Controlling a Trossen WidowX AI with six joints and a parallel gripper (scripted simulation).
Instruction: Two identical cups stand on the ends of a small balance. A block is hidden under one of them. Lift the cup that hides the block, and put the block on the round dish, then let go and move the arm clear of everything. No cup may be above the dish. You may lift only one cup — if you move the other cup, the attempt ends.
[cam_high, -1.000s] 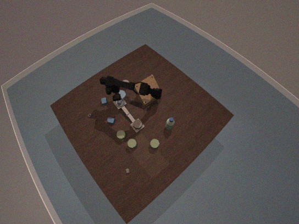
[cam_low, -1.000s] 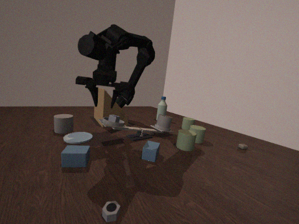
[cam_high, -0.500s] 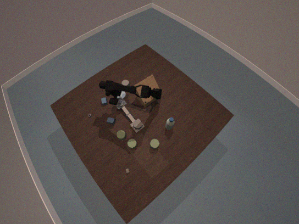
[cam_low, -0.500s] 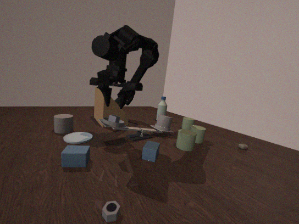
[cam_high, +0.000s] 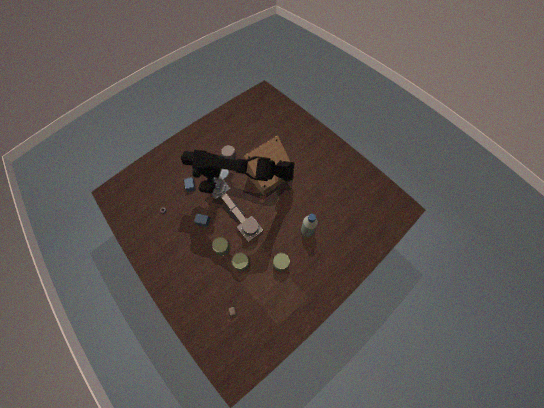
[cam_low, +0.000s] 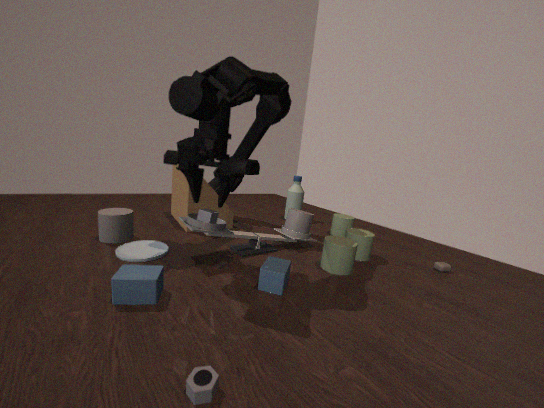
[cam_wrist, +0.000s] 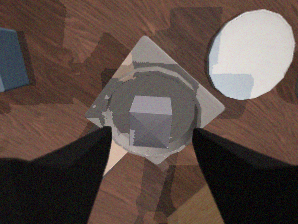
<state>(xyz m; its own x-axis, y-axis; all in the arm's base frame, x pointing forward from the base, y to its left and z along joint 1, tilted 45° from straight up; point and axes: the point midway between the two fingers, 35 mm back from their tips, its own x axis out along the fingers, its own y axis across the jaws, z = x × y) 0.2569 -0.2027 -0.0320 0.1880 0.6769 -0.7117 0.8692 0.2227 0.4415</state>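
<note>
Right now the grey block is 3 cm below my gripper tip. Round my gripper tip: round dish (9 cm behind, 10 cm to the right, 11 cm below); grey nut (26 cm ahead, 15 cm to the right, 11 cm below); grey cup (19 cm behind, 14 cm to the right, 8 cm below).
</note>
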